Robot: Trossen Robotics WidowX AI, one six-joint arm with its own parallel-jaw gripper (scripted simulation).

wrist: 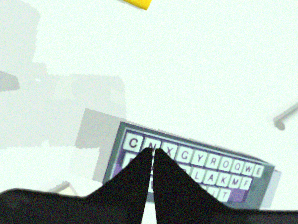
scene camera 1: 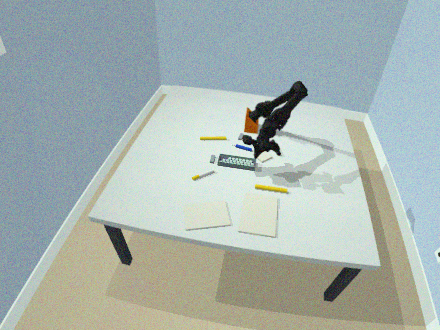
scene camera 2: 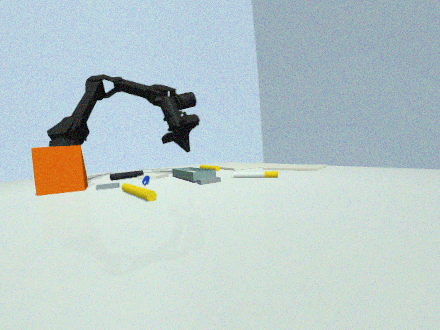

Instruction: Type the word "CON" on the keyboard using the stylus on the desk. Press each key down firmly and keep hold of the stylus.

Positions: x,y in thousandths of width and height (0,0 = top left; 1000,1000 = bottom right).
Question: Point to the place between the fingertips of my gripper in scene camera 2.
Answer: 428,459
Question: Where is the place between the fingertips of my gripper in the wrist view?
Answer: At 512,690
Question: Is my gripper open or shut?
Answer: Shut.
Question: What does my gripper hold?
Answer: Nothing.
